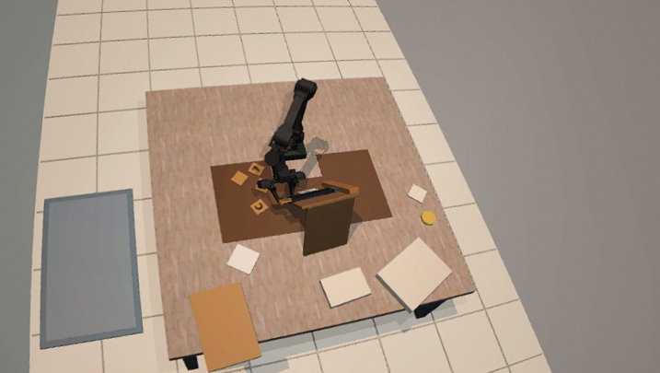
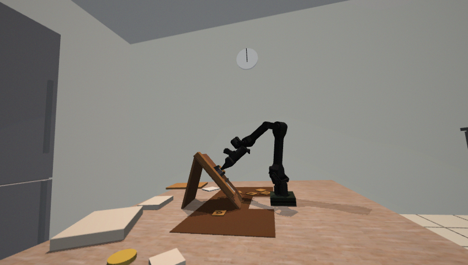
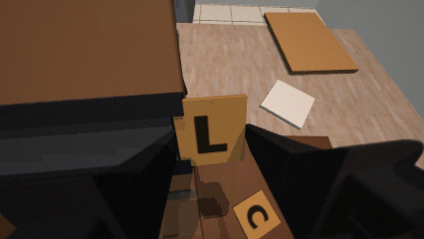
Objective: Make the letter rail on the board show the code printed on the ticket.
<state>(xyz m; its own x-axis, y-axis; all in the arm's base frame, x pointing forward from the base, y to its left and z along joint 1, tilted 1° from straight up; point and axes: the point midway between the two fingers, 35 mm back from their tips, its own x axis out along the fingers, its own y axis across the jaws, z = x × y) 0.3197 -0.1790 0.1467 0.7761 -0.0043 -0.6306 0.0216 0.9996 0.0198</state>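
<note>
Now: gripper tip 14 cm to the right of the white ticket, 9 cm above it and 6 cm past it. From my gripper tip the other things lie so: c tile 17 cm below, 9 cm behind, 7 cm to the right; then cream slab 37 cm ahead, 16 cm below, 14 cm to the left; then orange panel 36 cm to the right, 35 cm ahead, 17 cm below.
</note>
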